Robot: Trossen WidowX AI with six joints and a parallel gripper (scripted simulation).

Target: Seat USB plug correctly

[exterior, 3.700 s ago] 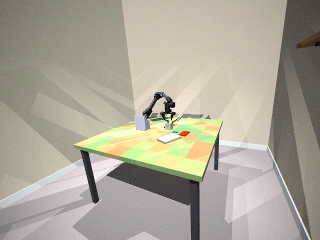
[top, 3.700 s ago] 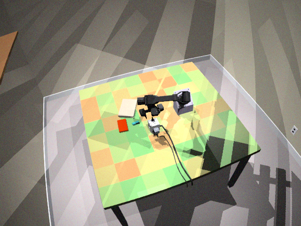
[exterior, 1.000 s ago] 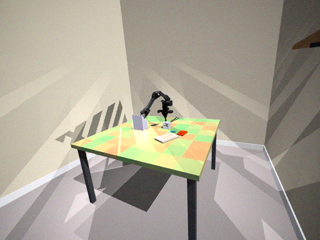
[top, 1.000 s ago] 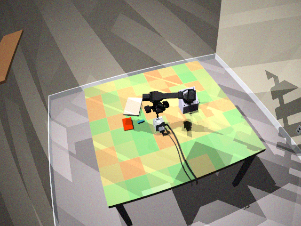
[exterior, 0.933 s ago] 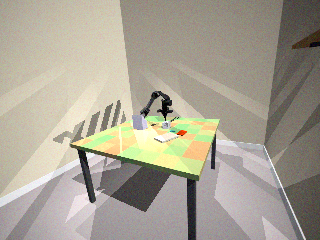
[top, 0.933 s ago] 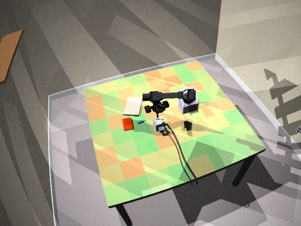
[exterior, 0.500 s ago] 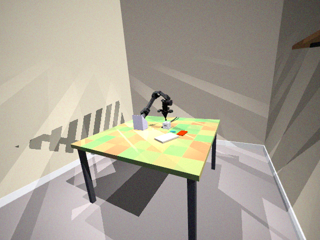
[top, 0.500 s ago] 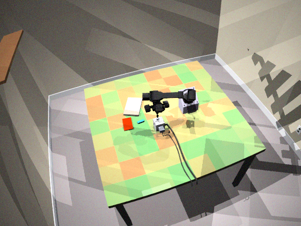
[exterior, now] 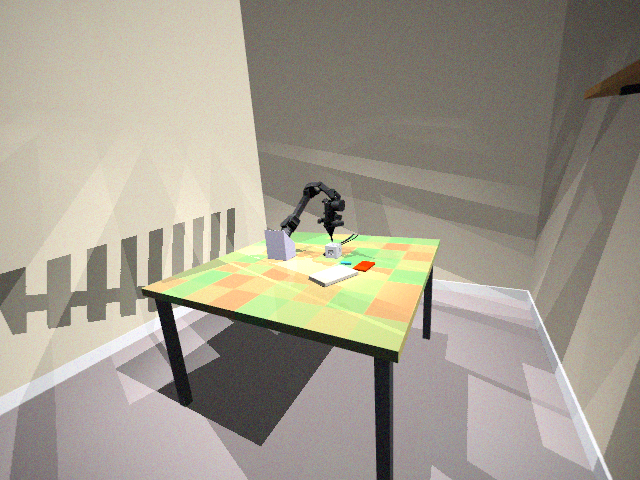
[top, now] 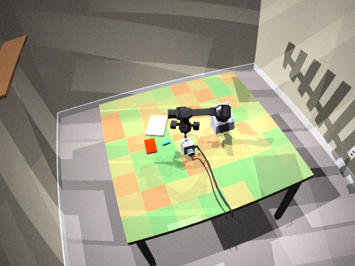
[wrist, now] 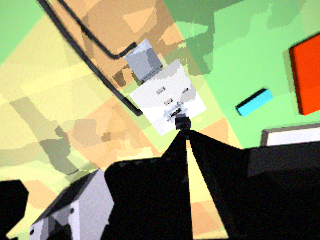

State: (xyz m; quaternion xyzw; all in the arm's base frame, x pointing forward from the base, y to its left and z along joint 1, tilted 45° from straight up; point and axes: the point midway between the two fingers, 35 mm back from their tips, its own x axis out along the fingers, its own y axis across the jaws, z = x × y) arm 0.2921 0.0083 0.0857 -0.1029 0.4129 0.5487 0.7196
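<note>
My gripper tip is now 2 cm above the dark USB plug. Also, from my gripper tip: beige pad (28 cm to the right, 13 cm below, 13 cm ahead); then cyan block (13 cm below, 12 cm ahead, 9 cm to the right).
</note>
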